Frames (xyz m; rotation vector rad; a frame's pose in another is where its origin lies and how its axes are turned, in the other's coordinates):
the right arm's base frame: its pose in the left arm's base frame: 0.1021 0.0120 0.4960 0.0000 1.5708 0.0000
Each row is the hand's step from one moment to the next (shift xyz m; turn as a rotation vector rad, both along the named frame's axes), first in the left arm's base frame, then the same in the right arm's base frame.
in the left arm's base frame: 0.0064 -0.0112 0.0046 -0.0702 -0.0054 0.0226
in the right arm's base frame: -0.0046 -0.0112 0.0064 -0.0226 -0.0054 -0.0702
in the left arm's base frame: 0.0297 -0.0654 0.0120 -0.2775 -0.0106 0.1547
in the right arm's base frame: -0.0120 -0.0654 0.0297 -0.1547 -0.0106 -0.2775
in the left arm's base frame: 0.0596 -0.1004 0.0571 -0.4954 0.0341 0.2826
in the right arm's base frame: -0.0571 -0.1004 0.0596 -0.2826 0.0341 -0.4954
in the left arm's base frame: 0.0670 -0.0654 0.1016 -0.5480 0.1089 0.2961
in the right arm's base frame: -0.1016 -0.0654 0.0670 -0.2961 0.1089 -0.5480
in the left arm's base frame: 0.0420 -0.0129 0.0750 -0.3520 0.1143 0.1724
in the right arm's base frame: -0.0750 -0.0129 0.0420 -0.1724 0.1143 -0.3520
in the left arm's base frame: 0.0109 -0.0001 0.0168 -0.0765 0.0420 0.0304
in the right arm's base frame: -0.0168 -0.0001 0.0109 -0.0304 0.0420 -0.0765
